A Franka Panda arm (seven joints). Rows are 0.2 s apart.
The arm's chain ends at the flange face. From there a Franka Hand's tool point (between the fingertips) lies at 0.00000 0.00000 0.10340 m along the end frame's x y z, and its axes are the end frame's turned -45 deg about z.
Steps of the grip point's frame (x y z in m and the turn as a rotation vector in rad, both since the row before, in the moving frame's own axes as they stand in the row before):
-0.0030 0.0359 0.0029 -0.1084 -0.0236 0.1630
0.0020 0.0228 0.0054 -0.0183 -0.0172 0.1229
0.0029 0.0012 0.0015 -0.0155 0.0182 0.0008
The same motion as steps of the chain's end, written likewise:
0.0179 0.0174 0.0035 -0.0933 0.0600 0.1630
0.0176 0.0121 0.0054 -0.0251 0.0008 0.1229
0.0004 -0.0010 0.0015 0.0019 0.0238 0.0008

